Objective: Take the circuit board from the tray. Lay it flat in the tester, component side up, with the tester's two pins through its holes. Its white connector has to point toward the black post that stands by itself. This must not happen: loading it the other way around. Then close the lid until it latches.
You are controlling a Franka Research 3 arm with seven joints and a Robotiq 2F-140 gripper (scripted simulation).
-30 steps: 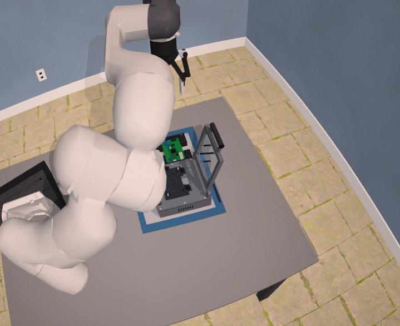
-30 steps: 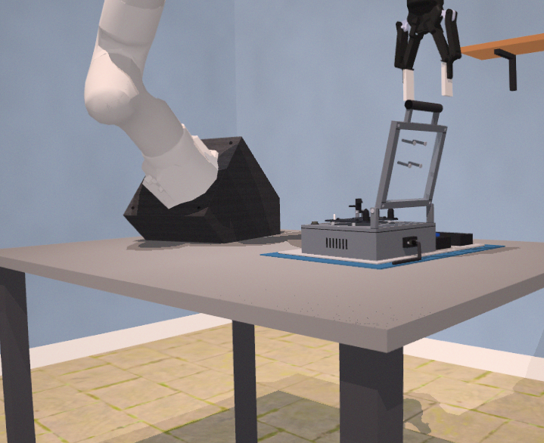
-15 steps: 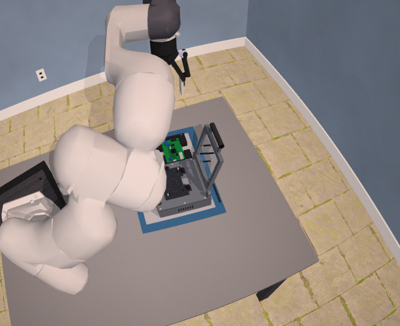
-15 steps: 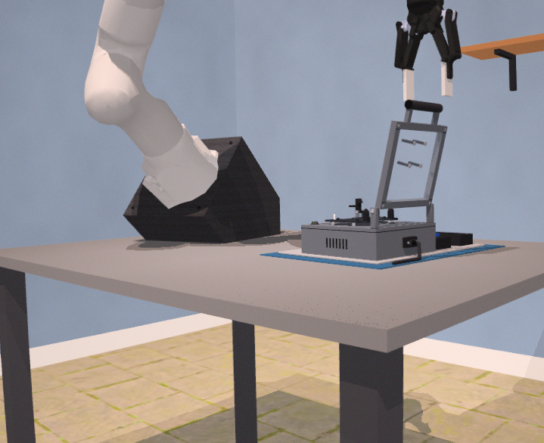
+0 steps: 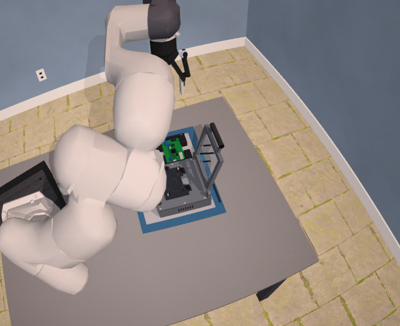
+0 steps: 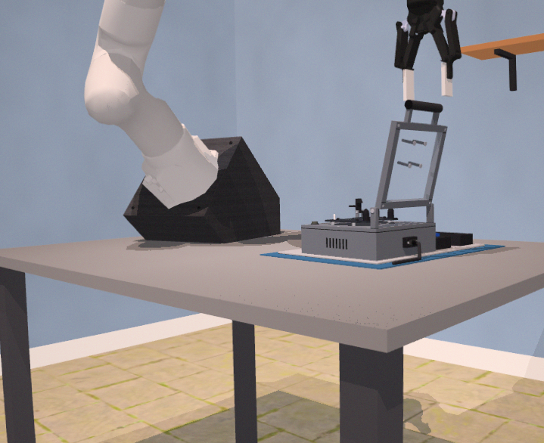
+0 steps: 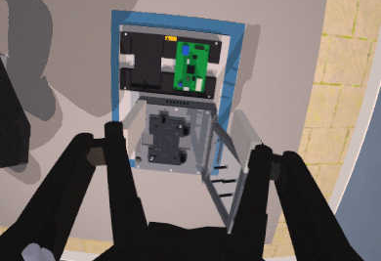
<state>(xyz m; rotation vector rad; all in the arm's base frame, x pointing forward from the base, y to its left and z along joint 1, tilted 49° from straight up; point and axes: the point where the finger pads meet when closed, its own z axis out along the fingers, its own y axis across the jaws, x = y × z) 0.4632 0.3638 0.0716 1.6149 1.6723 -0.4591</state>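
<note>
My gripper is now 31 cm above the green circuit board. From my hand the other things lie so: black nest (26 cm below, 16 cm to the right, 5 cm behind); tester lid (18 cm to the right, 15 cm below, 7 cm ahead).
</note>
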